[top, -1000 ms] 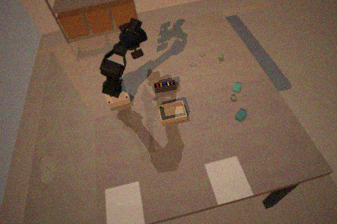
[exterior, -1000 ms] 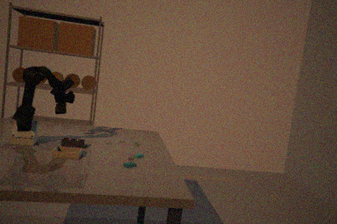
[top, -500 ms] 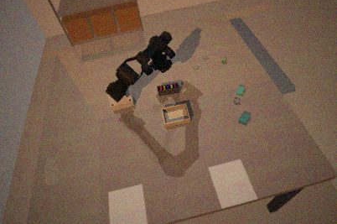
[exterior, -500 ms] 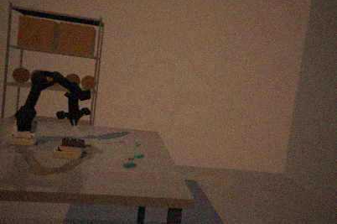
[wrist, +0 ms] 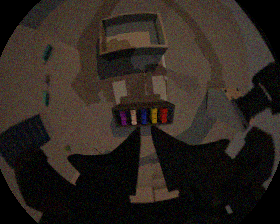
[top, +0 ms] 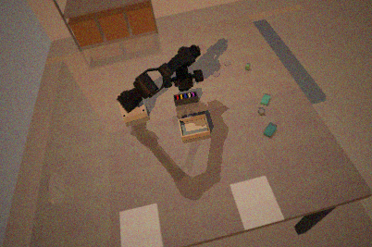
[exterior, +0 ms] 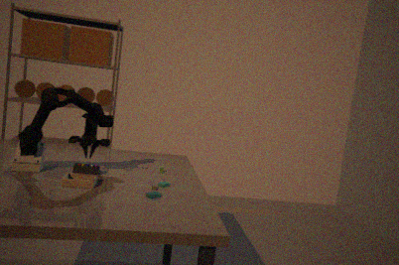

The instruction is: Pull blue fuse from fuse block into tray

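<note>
The blue fuse is 50 mm below my gripper tip. The rest, counted from my gripper tip: tray: 30 mm behind, 180 mm to the right, 70 mm below.
</note>
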